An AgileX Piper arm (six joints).
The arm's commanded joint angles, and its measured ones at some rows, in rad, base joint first. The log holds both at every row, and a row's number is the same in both.
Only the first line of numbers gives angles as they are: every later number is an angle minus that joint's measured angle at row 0.
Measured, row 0:
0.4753, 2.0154, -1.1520, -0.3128, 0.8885, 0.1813
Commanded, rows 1 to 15:
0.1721, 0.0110, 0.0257, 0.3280, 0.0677, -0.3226
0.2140, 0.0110, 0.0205, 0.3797, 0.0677, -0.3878
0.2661, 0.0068, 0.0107, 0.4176, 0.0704, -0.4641
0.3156, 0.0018, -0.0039, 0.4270, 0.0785, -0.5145
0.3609, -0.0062, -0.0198, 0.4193, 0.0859, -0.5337
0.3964, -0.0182, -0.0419, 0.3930, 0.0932, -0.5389
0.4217, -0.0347, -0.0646, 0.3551, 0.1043, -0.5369
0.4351, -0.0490, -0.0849, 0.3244, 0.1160, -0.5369
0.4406, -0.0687, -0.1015, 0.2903, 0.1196, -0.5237
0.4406, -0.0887, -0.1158, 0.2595, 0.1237, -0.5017
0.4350, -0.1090, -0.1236, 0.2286, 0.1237, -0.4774
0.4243, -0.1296, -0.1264, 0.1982, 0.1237, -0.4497
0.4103, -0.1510, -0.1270, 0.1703, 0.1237, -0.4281
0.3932, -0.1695, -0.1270, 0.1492, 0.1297, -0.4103
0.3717, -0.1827, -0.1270, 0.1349, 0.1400, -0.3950
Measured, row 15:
0.4217, -0.1141, -0.1211, 0.1997, 0.0834, -0.4582
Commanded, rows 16 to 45:
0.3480, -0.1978, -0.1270, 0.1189, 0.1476, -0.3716
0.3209, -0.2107, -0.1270, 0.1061, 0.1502, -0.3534
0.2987, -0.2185, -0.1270, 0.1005, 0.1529, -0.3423
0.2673, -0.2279, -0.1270, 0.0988, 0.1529, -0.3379
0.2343, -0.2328, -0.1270, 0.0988, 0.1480, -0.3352
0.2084, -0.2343, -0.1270, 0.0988, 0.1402, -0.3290
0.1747, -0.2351, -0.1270, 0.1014, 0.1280, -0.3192
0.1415, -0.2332, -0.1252, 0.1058, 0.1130, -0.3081
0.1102, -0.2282, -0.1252, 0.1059, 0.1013, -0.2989
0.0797, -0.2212, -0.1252, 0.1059, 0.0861, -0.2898
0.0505, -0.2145, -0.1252, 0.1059, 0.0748, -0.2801
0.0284, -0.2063, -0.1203, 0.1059, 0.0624, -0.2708
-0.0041, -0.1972, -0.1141, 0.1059, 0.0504, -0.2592
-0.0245, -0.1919, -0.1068, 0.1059, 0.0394, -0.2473
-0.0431, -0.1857, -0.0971, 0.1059, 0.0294, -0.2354
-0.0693, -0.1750, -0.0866, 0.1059, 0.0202, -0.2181
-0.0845, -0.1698, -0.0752, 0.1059, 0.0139, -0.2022
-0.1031, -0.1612, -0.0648, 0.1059, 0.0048, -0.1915
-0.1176, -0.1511, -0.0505, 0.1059, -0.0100, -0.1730
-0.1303, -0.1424, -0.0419, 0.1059, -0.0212, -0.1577
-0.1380, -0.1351, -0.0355, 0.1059, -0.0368, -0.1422
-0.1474, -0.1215, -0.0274, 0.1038, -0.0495, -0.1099
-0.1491, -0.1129, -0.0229, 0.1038, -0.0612, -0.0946
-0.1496, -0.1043, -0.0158, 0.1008, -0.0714, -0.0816
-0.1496, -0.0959, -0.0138, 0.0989, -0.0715, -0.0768
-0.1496, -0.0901, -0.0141, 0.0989, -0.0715, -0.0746
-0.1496, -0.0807, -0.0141, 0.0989, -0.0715, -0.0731
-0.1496, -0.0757, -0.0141, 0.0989, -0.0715, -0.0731
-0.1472, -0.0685, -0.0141, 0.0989, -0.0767, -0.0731
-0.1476, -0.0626, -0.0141, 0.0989, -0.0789, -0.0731
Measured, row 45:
-0.1434, -0.0833, -0.0192, 0.1075, -0.0587, -0.0856
